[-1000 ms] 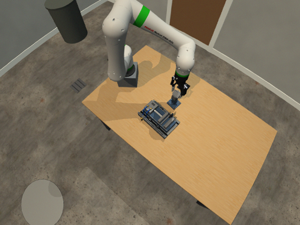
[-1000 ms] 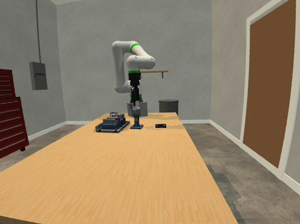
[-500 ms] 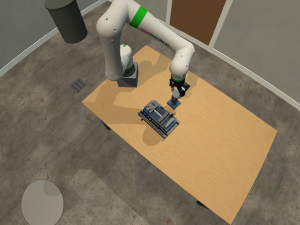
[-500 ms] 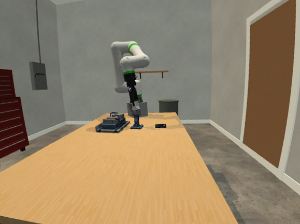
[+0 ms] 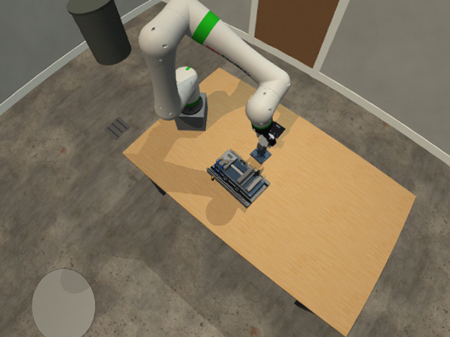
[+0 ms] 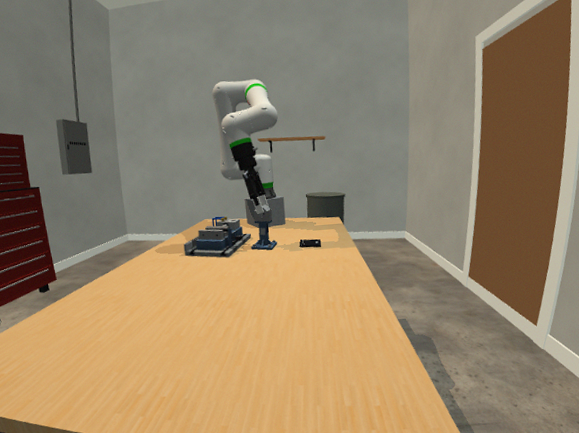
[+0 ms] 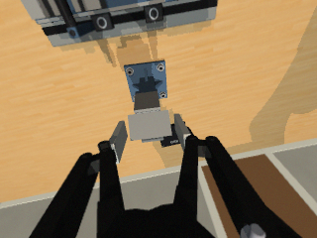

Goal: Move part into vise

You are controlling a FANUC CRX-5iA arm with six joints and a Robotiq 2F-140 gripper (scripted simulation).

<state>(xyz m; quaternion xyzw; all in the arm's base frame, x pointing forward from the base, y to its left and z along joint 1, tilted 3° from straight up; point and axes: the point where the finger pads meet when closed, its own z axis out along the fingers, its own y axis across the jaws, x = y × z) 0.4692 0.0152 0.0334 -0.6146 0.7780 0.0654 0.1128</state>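
The part is 10 mm to the left of my hand and 30 mm below it. The rest, counted from my hand: white cylinder rod 50 mm behind, 180 mm to the right, 100 mm below; then work stop 50 mm ahead, 150 mm to the right, 90 mm below; then moving jaw 190 mm to the right, 100 mm below.
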